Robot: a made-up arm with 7 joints. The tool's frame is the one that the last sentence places.
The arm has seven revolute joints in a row. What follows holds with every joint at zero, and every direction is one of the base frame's.
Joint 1 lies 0.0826 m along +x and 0.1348 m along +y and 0.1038 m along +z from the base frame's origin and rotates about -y.
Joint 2 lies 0.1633 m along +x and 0.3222 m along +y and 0.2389 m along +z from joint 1 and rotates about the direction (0.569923, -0.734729, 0.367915).
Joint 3 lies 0.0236 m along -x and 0.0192 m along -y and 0.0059 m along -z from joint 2 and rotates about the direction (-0.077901, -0.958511, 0.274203).
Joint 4 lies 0.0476 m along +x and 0.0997 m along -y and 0.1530 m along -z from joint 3 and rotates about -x.
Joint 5 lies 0.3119 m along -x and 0.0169 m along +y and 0.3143 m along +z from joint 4 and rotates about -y.
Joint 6 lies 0.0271 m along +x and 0.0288 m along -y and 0.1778 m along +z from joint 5 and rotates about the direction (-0.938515, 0.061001, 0.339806).
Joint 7 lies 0.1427 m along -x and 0.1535 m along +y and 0.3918 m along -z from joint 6 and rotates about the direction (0.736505, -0.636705, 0.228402).
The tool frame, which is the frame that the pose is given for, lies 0.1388 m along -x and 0.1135 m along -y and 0.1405 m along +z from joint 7; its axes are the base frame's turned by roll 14.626, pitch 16.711 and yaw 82.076 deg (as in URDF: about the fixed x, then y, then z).
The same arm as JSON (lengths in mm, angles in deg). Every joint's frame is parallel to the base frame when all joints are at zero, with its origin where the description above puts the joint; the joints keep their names.
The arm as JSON. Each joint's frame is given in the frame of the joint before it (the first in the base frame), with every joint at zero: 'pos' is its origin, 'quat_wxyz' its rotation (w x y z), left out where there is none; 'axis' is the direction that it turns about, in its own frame. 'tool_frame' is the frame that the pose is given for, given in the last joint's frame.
{"length_unit": "mm", "angle_unit": "deg", "joints": [{"joint": "joint 1", "pos": [82.6, 134.8, 103.8], "axis": "-y"}, {"joint": "joint 2", "pos": [163.3, 322.2, 238.9], "axis": [0.569923, -0.734729, 0.367915]}, {"joint": "joint 3", "pos": [-23.6, -19.2, -5.9], "axis": [-0.077901, -0.958511, 0.274203]}, {"joint": "joint 4", "pos": [47.6, -99.7, -153.0], "axis": "-x"}, {"joint": "joint 5", "pos": [-311.9, 16.9, 314.3], "axis": "-y"}, {"joint": "joint 6", "pos": [27.1, -28.8, 177.8], "axis": [-0.938515, 0.061001, 0.339806]}, {"joint": "joint 7", "pos": [-142.7, 153.5, -391.8], "axis": [0.736505, -0.636705, 0.228402]}], "tool_frame": {"pos": [-138.8, -113.5, 140.5], "quat_wxyz": [0.752342, 0.000361, 0.191402, 0.630354]}}
